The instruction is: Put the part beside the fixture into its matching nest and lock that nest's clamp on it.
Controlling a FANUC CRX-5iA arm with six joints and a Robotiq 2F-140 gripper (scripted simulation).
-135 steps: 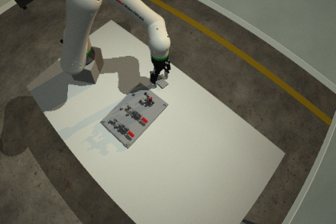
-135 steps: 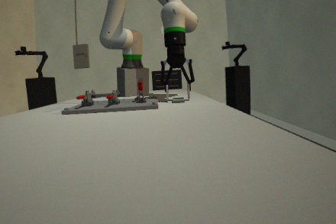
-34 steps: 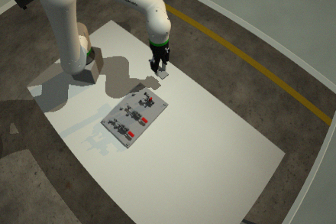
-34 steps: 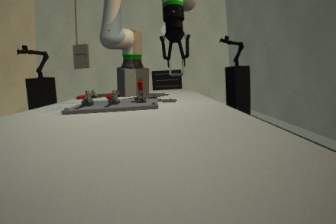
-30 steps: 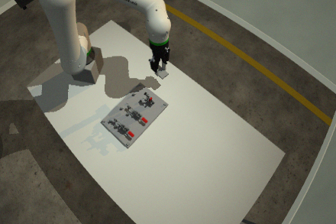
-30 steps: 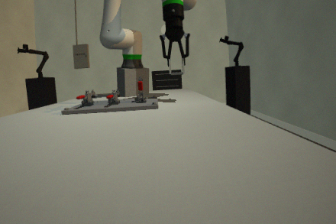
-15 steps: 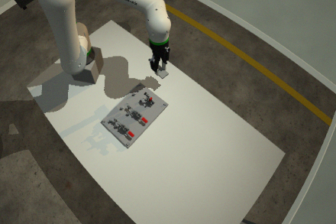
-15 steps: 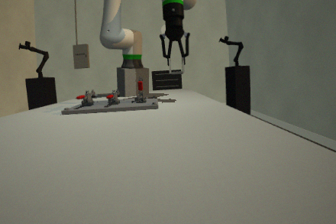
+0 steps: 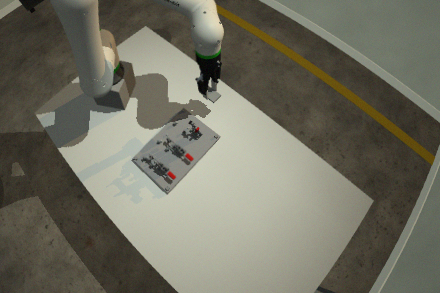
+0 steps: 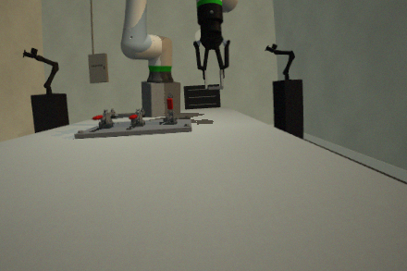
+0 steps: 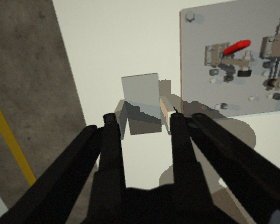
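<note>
My gripper is now 27 cm to the left of the grey fixture plate, 15 cm above it and 1 cm past it. From my hand the other things lie so: grey part 3 cm below.
</note>
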